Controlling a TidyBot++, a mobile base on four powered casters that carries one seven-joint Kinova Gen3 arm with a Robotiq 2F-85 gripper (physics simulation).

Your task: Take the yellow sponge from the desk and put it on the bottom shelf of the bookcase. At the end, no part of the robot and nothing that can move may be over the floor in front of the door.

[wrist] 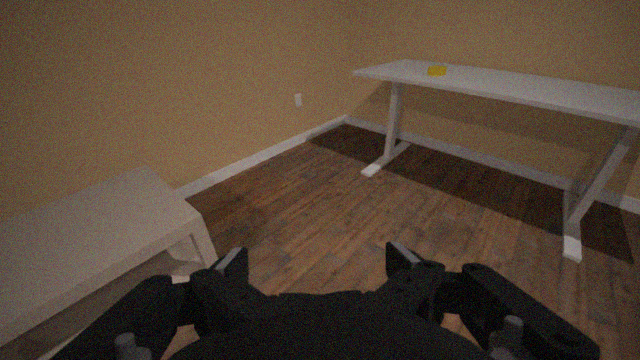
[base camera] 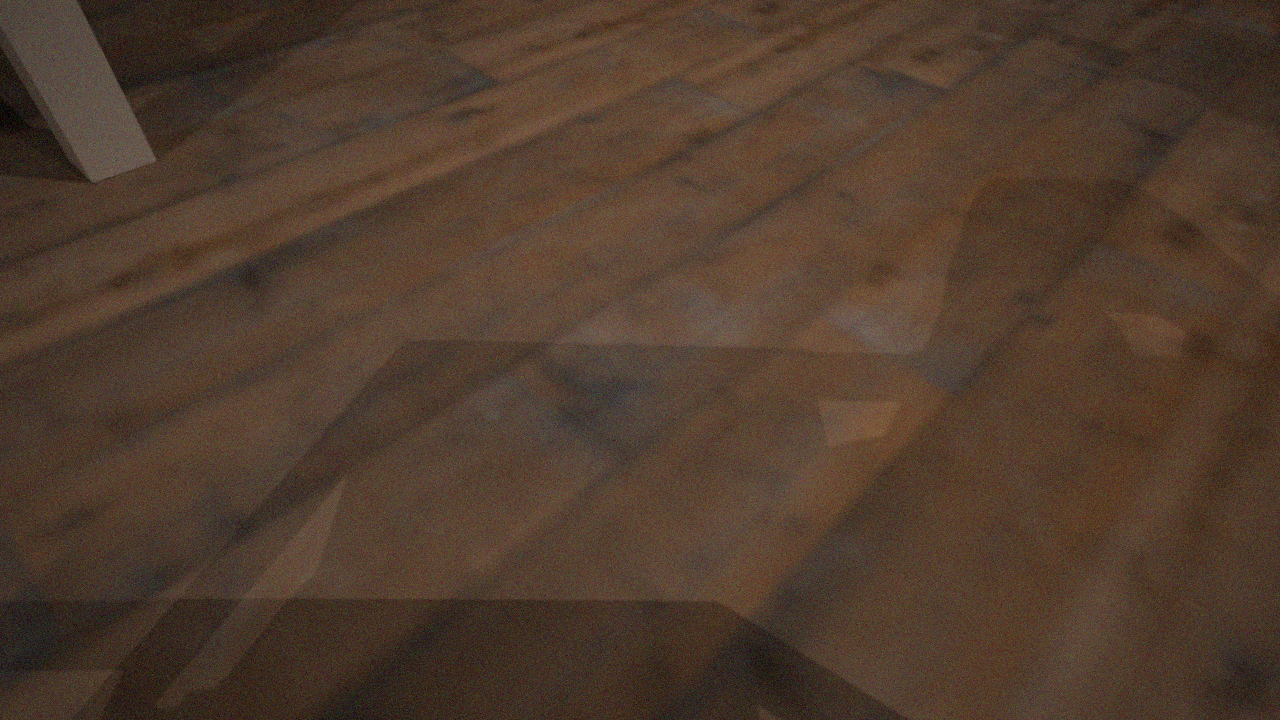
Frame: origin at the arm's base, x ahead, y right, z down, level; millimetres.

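Seen in the pictures: gripper, between the fingertips: (wrist: 317, 260).
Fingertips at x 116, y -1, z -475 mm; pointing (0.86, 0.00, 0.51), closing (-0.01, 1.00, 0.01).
A point is followed by its place in that frame.
The yellow sponge (wrist: 437, 70) {x 1446, y 727, z -356 mm} lies on top of the white desk (wrist: 505, 86) {x 1219, y 994, z -323 mm}, near the desk's left end, in the upper right of the wrist view. My gripper (wrist: 317, 260) {x 116, y -1, z -475 mm} is open, with its two fingertips wide apart and the wood floor showing between them. It is well short of the desk and the sponge. The bookcase and the door do not show in either view.
A pale low table (wrist: 95, 225) {x 627, y -738, z -53 mm} with a lower shelf stands close on the left in the wrist view. A pale leg (base camera: 85, 98) {x 646, y -396, z 333 mm} shows at the top left of the base camera view. The desk has legs with long feet. Walls meet behind the desk.
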